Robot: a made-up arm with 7 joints.
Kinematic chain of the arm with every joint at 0, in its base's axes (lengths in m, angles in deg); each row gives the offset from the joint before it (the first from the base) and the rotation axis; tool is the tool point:
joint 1: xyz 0 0 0.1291 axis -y
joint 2: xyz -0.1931 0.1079 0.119 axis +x
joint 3: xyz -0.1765 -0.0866 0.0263 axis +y
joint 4: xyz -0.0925 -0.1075 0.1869 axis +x
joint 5: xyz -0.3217 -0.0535 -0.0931 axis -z
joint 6: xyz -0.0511 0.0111 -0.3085 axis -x
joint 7: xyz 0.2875 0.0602 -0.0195 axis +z
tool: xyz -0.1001 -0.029 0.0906
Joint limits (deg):
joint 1: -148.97..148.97
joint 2: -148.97..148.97
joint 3: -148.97..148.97
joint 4: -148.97..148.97
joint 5: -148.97..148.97
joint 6: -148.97..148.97
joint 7: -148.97..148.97
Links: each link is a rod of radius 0.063 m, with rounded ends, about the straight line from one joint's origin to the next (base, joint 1, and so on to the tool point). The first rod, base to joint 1, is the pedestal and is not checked.
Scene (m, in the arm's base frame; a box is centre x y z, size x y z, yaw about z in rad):
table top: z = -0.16
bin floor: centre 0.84 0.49 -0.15 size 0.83 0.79 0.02 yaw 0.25
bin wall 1: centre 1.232 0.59 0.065 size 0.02 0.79 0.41 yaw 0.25
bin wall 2: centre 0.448 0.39 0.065 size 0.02 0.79 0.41 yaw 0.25
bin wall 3: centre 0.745 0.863 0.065 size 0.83 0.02 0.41 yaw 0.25
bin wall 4: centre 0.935 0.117 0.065 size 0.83 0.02 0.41 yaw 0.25
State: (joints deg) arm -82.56 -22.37 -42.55 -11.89 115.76 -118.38 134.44
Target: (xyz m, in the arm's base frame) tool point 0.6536 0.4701 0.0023
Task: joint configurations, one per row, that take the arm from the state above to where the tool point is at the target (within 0.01 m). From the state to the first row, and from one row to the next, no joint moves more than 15 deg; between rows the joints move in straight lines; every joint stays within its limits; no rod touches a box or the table.
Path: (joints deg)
1: -83.67 -28.33 -29.31 -24.78 107.22 -114.69 136.26
2: -84.78 -34.29 -16.07 -37.68 98.68 -111.01 138.07
3: -85.89 -40.24 -2.83 -50.57 90.14 -107.32 139.89
4: -87.01 -46.20 10.41 -63.47 81.60 -103.64 141.71
5: -88.12 -52.16 23.65 -76.36 73.06 -99.95 143.52
6: -89.23 -58.12 36.89 -89.26 64.52 -96.26 145.34
7: -90.34 -64.07 50.13 -102.15 55.98 -92.58 147.15
8: -91.45 -70.03 63.37 -115.05 47.44 -88.89 148.97

